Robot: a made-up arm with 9 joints. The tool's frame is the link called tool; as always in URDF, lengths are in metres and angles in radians. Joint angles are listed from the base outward. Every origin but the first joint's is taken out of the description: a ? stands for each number. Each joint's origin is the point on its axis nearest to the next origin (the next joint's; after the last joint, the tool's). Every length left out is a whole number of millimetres.
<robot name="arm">
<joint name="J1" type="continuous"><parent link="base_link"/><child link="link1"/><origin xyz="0.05 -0.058 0.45" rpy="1.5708 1.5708 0"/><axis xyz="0 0 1"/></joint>
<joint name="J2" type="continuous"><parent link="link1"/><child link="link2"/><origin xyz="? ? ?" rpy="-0.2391 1.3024 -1.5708"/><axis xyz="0 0 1"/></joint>
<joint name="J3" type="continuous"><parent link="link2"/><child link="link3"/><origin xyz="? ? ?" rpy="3.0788 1.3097 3.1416"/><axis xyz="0 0 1"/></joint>
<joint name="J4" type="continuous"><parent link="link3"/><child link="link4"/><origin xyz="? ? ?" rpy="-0.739 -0.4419 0.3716"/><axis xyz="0 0 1"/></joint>
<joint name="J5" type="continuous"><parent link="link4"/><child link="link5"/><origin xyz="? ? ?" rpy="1.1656 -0.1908 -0.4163"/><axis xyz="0 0 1"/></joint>
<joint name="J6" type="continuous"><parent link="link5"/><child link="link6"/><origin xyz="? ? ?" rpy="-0.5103 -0.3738 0.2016"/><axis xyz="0 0 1"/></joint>
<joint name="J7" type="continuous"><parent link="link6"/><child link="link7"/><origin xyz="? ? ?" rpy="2.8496 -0.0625 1.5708"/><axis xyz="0 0 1"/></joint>
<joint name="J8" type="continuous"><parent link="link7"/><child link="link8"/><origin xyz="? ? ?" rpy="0.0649 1.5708 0"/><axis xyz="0 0 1"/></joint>
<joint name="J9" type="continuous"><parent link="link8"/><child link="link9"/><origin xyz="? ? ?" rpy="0.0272 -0.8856 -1.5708"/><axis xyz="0 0 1"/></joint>
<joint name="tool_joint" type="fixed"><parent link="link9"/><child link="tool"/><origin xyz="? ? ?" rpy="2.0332 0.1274 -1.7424"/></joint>
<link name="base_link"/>
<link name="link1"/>
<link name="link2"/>
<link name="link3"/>
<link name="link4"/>
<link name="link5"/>
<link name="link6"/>
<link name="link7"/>
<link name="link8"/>
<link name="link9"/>
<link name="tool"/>
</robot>
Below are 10 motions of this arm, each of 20 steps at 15 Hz.
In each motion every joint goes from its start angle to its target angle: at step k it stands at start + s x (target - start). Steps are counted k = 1, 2, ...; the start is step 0. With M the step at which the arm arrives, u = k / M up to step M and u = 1 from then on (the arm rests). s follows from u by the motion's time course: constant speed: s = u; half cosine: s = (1 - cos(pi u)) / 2; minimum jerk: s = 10 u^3 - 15 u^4 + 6 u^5.
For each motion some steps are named. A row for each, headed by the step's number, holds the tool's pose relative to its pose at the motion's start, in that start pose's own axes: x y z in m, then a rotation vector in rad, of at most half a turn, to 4 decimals.
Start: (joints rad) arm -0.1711 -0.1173 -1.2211 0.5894 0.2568 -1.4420 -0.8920 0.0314 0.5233
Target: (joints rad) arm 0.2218 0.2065 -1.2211 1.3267 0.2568 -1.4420 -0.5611 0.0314 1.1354
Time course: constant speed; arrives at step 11
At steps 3, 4, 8, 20:
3: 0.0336 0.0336 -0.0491 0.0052 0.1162 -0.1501
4: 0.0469 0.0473 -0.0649 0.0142 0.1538 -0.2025
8: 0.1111 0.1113 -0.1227 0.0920 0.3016 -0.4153
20: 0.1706 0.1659 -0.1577 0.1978 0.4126 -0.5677

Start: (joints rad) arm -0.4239 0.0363 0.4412 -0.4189 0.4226 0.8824 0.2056 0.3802 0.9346
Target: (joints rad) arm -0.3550 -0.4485 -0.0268 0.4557 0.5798 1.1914 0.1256 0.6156 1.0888
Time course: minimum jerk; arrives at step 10
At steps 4, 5, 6, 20:
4: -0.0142 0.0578 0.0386 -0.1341 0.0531 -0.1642
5: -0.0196 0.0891 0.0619 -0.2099 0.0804 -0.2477
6: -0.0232 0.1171 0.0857 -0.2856 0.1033 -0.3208
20: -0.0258 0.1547 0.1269 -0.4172 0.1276 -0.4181

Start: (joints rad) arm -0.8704 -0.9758 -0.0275 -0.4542 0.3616 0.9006 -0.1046 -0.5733 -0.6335
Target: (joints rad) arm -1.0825 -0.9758 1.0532 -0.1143 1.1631 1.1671 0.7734 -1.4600 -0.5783
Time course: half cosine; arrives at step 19
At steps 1, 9, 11, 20:
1: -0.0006 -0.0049 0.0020 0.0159 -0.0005 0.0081
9: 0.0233 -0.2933 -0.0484 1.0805 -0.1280 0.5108
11: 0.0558 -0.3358 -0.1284 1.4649 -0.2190 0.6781
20: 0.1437 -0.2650 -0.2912 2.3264 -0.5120 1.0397

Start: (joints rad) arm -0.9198 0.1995 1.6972 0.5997 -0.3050 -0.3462 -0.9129 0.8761 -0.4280
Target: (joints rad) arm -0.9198 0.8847 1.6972 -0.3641 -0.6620 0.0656 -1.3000 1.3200 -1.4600
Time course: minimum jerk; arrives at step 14
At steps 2, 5, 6, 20:
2: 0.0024 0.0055 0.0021 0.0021 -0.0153 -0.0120
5: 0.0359 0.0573 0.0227 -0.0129 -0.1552 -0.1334
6: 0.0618 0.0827 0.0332 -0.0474 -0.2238 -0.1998
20: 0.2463 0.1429 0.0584 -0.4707 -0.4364 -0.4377

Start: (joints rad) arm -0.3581 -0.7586 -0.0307 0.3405 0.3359 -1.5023 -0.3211 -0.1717 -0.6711
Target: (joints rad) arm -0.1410 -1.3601 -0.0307 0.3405 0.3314 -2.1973 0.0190 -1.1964 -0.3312
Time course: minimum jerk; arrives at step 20
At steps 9, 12, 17, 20:
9: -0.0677 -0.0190 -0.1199 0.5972 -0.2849 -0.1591
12: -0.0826 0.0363 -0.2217 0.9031 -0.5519 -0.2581
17: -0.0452 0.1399 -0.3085 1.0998 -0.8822 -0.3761
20: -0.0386 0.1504 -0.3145 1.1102 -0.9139 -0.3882

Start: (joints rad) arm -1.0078 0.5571 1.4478 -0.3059 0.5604 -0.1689 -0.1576 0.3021 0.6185
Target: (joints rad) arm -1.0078 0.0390 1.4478 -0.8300 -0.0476 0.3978 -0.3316 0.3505 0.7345
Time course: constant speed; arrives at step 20
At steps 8, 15, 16, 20:
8: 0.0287 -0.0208 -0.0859 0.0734 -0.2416 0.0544
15: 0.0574 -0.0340 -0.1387 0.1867 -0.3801 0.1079
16: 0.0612 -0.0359 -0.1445 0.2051 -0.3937 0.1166
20: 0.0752 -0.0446 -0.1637 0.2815 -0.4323 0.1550

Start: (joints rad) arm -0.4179 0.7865 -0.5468 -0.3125 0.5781 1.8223 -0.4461 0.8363 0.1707
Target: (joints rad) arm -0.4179 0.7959 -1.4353 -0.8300 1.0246 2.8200 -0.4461 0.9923 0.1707
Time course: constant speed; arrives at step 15
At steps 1, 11, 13, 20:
1: -0.0025 0.0261 0.0101 -0.1075 -0.0120 -0.0580
11: 0.0310 0.2250 0.0328 -1.3504 -0.0965 -0.3254
13: 0.0421 0.2455 0.0324 -1.6189 -0.1057 -0.2921
20: 0.0535 0.2612 0.0356 -1.8860 -0.1116 -0.2219

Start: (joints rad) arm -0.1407 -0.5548 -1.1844 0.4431 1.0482 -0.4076 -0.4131 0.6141 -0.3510
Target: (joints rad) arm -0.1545 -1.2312 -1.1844 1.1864 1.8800 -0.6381 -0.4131 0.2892 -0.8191
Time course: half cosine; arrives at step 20
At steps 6, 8, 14, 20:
6: 0.0442 -0.0813 0.0725 0.1297 0.1417 0.2723
8: 0.0910 -0.1368 0.1045 0.2588 0.2293 0.4535
14: 0.2886 -0.2685 0.0847 0.8716 0.4609 0.9701
20: 0.3726 -0.2810 0.0199 1.2372 0.5444 1.1524

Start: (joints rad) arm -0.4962 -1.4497 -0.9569 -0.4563 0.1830 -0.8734 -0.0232 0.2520 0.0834
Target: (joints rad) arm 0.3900 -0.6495 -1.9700 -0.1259 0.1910 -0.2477 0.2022 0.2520 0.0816
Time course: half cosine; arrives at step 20
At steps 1, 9, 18, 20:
1: 0.0020 -0.0069 -0.0001 -0.0018 -0.0006 0.0102
9: 0.2591 -0.3897 -0.0911 -0.0102 -0.1830 0.6651
18: 0.7385 -0.4575 -0.3894 0.3583 -0.7370 1.2777
20: 0.7564 -0.4478 -0.4029 0.3850 -0.7652 1.2945

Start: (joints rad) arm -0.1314 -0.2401 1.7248 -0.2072 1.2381 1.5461 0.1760 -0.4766 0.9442
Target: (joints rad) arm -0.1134 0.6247 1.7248 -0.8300 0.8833 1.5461 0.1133 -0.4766 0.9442
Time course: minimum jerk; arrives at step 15
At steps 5, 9, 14, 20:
5: -0.0128 0.0012 0.0192 0.2153 0.1410 0.0369
9: -0.0269 -0.0223 0.1013 0.6438 0.5237 0.0955
14: -0.0097 -0.0620 0.1736 0.8738 0.8225 0.1099
20: -0.0095 -0.0624 0.1743 0.8755 0.8252 0.1099

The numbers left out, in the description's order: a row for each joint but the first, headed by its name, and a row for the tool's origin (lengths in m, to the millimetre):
J2: 0.234 -0.265 0
J3: -0.008 0.057 0
J4: -0.142 0.084 0
J5: 0.038 -0.061 0
J6: 0.002 0.064 0
J7: -0.026 -0.001 0
J8: -0.035 -0.038 0
J9: 0.231 0.023 0
tool: 0.039 0.089 0

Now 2 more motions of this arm.
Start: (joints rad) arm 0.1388 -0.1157 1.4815 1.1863 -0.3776 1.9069 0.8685 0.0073 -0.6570
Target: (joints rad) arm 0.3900 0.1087 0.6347 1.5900 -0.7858 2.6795 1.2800 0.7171 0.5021
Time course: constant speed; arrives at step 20
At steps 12, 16, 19, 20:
12: 0.3596 -0.0075 0.2072 0.1632 1.1806 -1.0460
16: 0.4937 -0.1117 0.2246 0.2809 1.6599 -1.2626
19: 0.5762 -0.2114 0.2090 0.3688 2.0438 -1.3625
20: 0.5989 -0.2466 0.1983 0.3956 2.1760 -1.3821

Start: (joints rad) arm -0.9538 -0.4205 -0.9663 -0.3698 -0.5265 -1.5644 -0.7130 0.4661 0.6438
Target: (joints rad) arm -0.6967 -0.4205 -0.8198 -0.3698 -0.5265 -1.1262 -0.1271 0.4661 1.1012
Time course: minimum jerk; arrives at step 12
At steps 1, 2, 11, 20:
1: 0.0002 -0.0007 0.0007 0.0000 0.0034 0.0000
2: 0.0015 -0.0049 0.0047 -0.0002 0.0236 0.0003
11: 0.0795 -0.1255 0.1306 -0.0810 0.6739 -0.0006
20: 0.0801 -0.1260 0.1312 -0.0818 0.6774 -0.0006

